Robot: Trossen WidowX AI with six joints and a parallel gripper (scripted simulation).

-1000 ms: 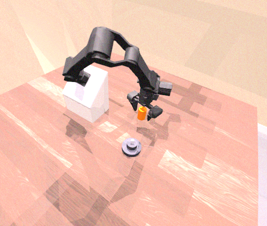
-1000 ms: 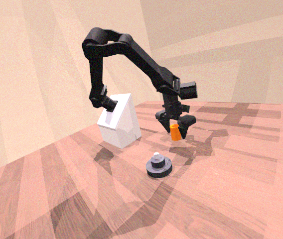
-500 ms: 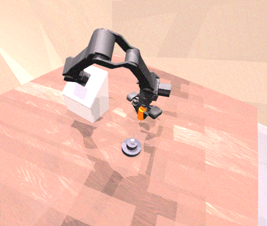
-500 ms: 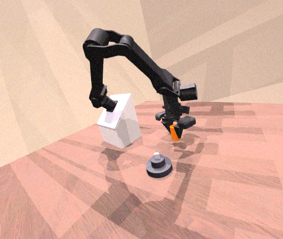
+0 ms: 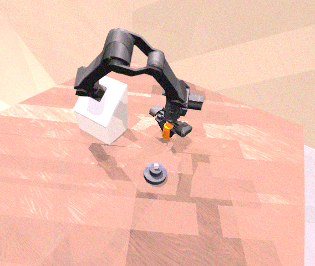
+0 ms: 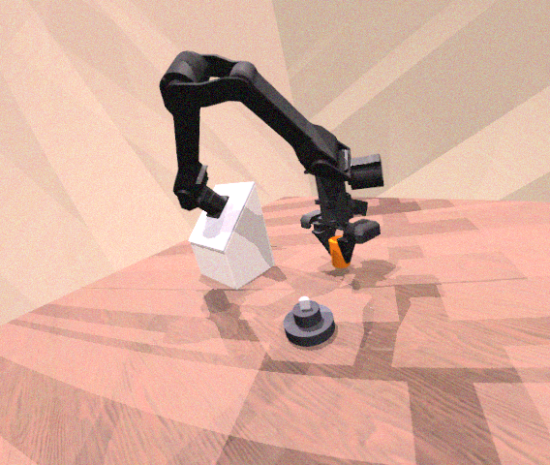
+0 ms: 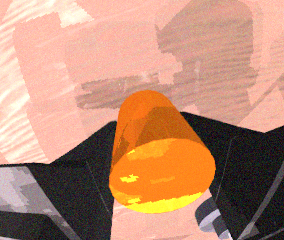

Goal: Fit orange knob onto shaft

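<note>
Now: gripper tip 6 cm short of the round pedestal, 19 cm to the left of it and 1 cm below it. The rest, counted from my gripper tip: orange knob (4 cm above).
</note>
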